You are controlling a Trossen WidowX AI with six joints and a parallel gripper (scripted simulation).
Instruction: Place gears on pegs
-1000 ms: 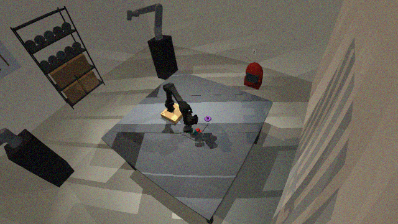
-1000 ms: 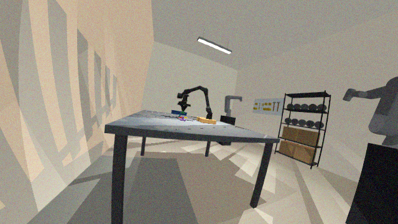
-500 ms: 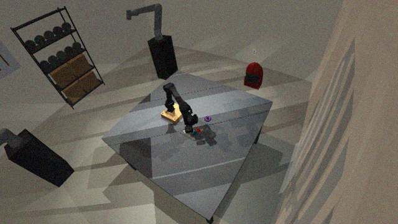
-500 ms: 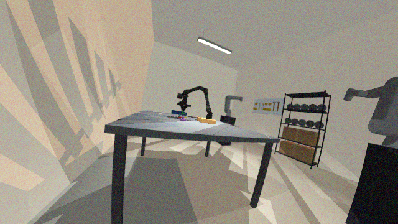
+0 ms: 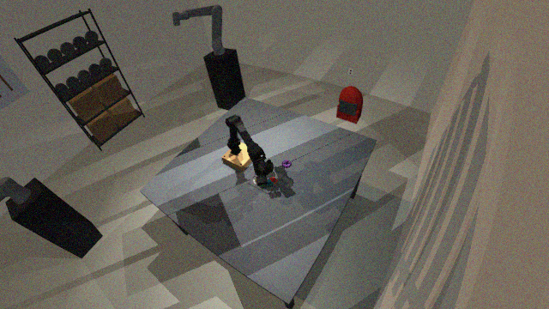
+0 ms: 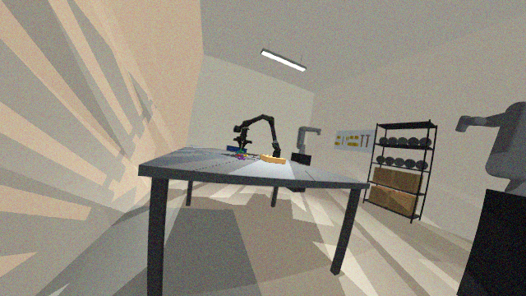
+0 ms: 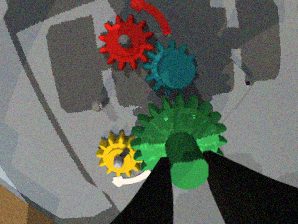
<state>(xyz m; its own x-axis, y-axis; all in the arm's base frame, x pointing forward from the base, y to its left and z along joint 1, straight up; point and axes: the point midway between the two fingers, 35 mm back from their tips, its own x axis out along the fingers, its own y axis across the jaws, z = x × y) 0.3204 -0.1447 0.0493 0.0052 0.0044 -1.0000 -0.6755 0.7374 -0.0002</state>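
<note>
Now: the teal gear 4 cm ahead of my gripper tip, 3 cm to the left of it and 4 cm below it. Also, from my gripper tip: green gear (1 cm below); yellow gear (5 cm behind, 2 cm to the left, 5 cm below); red gear (3 cm ahead, 7 cm to the left, 5 cm below).
</note>
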